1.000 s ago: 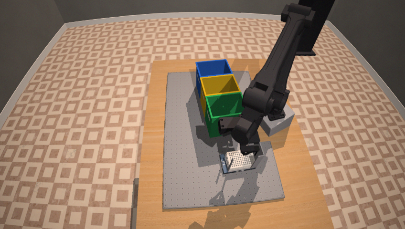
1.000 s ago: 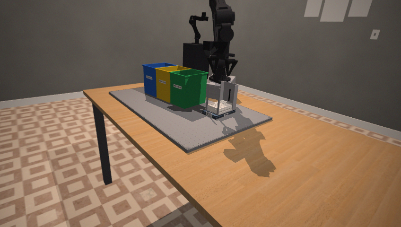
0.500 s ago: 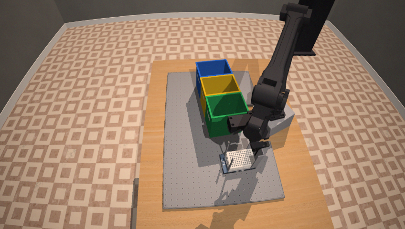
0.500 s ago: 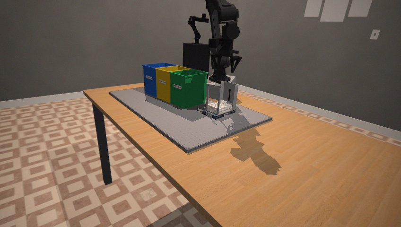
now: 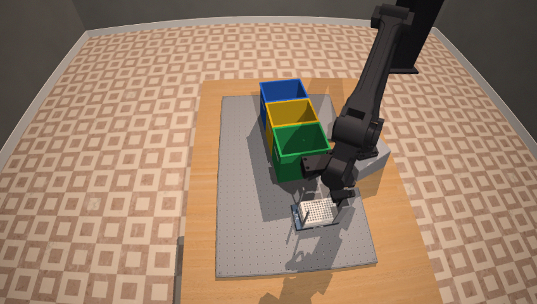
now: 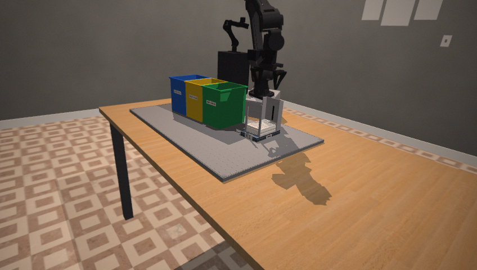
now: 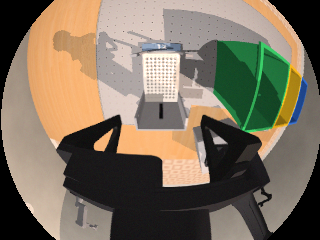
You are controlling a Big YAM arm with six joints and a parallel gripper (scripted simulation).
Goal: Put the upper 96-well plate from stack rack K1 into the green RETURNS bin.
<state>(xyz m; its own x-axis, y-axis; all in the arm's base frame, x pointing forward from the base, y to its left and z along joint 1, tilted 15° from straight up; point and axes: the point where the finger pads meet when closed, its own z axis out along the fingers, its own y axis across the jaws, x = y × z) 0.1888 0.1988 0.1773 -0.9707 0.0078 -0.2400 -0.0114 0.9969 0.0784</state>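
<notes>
Now: hand 18 cm above the white 96-well plate. The rest, counted from my hand: yellow bin 35 cm to the right, 13 cm below, 5 cm ahead; then blue bin 48 cm to the right, 13 cm below, 5 cm ahead; then green bin 22 cm to the right, 13 cm below, 4 cm ahead.
</notes>
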